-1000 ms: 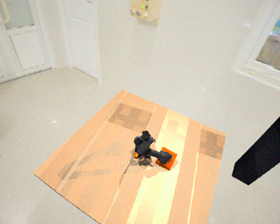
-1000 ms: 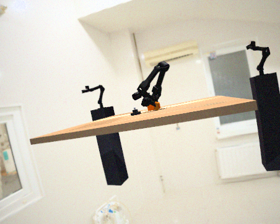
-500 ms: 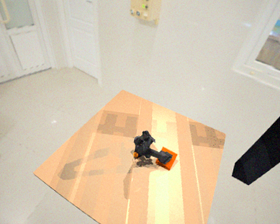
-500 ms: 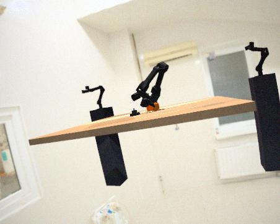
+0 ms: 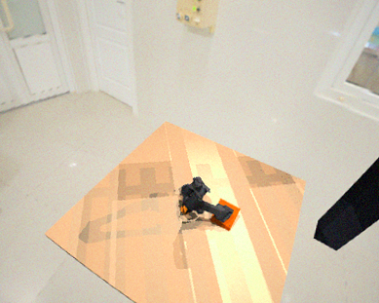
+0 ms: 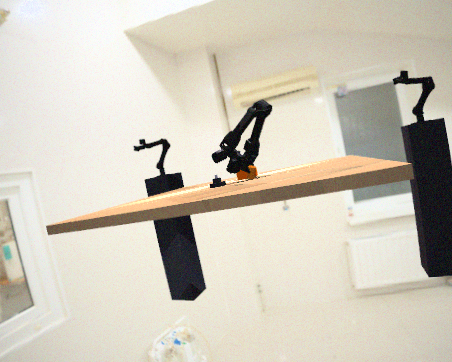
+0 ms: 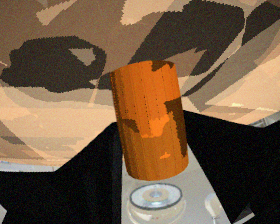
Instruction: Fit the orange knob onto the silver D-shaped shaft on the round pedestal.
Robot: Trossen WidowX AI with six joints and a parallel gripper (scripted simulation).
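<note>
Now: gripper tip 10 mm below the orange knob. From my gripper tip the other things lie so: dark round pedestal 170 mm to the right, 80 mm ahead.
</note>
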